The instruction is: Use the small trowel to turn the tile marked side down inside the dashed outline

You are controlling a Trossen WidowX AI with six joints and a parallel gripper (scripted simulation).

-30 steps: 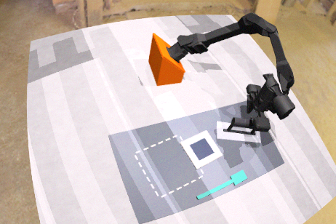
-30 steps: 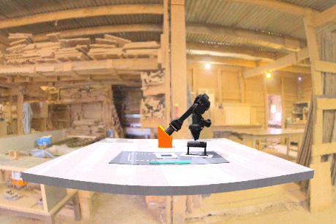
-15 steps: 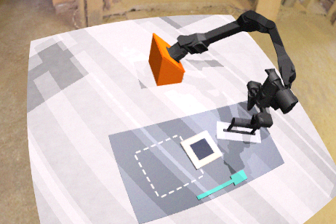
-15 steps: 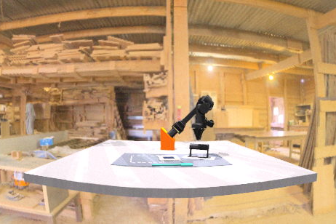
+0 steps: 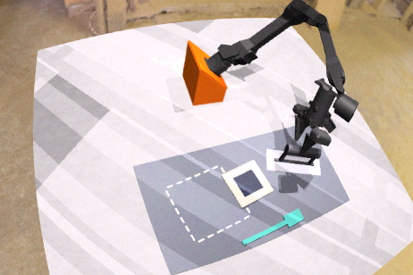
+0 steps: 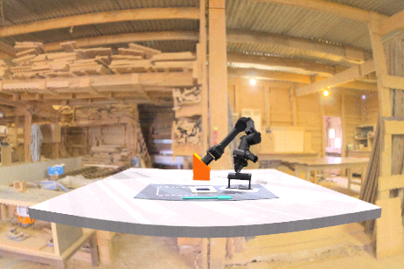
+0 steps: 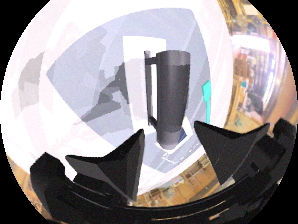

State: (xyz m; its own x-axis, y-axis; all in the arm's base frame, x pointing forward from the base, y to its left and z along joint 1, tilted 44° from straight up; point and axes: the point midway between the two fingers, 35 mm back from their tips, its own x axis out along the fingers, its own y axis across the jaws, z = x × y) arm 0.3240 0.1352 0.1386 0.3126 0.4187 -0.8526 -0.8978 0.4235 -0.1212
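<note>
My gripper tip is 5 cm above the small trowel and 1 cm short of it. Also, from my gripper tip: teal trowel (20 cm ahead, 12 cm to the right, 8 cm below); tile (17 cm to the right, 8 cm below, 4 cm ahead); grey mat (15 cm to the right, 10 cm below, 6 cm ahead).
</note>
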